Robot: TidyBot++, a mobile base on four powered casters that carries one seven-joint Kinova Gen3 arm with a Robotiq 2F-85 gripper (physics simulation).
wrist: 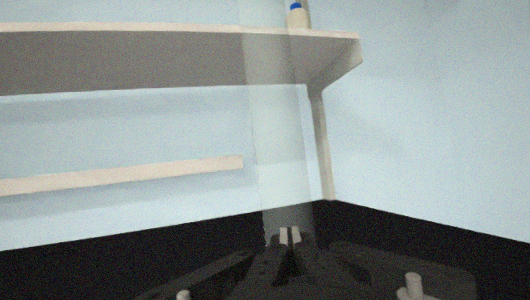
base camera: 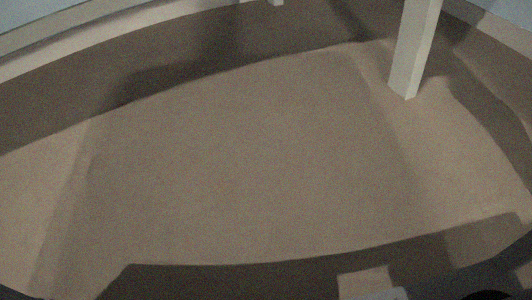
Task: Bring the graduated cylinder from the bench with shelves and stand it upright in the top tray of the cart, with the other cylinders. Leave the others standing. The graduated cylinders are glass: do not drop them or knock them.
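Frame: origin at the arm's base, x ahead, y left, z up, level; millimetres.
Seen in the pictures: gripper, between the fingertips: (wrist: pixel 290 240).
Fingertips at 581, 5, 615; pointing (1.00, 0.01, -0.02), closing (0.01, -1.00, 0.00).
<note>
A point is followed by its place in that frame, as x, y, z.
The clear glass graduated cylinder (wrist: pixel 280 145) @(582, 4, 687) rises through the middle of the wrist view, leaning slightly in the picture. Its top runs out of view, and its foot is hidden behind the gripper. My gripper (wrist: pixel 290 240) @(581, 5, 615) is shut, its two pale fingertips almost touching, with no glass between them. The fingertips show in front of the lower part of the cylinder; whether they touch it I cannot tell. The black bench top (wrist: pixel 425 237) @(796, -219, 517) spreads behind and to both sides. The cart and the other cylinders do not show in either view.
A shelf (wrist: pixel 150 60) spans the upper left of the wrist view, with a blue-capped bottle (wrist: pixel 298 19) @(1026, -92, 1082) near its right end. A post (wrist: pixel 322 145) @(1193, -139, 713) stands right of the cylinder. A pale rail (wrist: pixel 190 168) @(1049, 287, 685) runs lower left. In the base view, a white leg (base camera: pixel 412 50) @(547, -321, -281) stands at upper right.
</note>
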